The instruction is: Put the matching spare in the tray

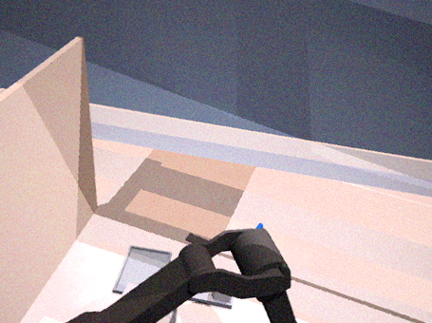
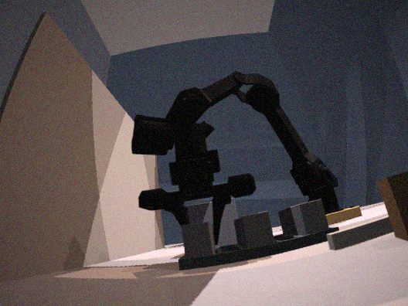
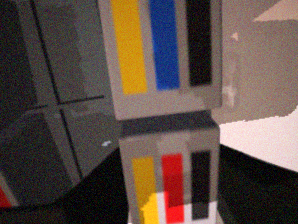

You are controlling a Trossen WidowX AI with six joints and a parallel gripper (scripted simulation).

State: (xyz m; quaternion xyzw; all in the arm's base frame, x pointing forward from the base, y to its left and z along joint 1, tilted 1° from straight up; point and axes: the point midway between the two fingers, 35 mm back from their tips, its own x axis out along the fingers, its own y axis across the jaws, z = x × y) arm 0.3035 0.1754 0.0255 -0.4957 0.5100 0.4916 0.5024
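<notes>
Right now the flat grey tray is 3 cm ahead of my gripper tip, 35 cm to the right of it and 1 cm below it. Also, from my gripper tip: grey spare block (2 cm above); then tall beige wall (23 cm ahead, 17 cm to the right, 21 cm above); then large grey box (2 cm behind, 15 cm to the right, 3 cm above).
</notes>
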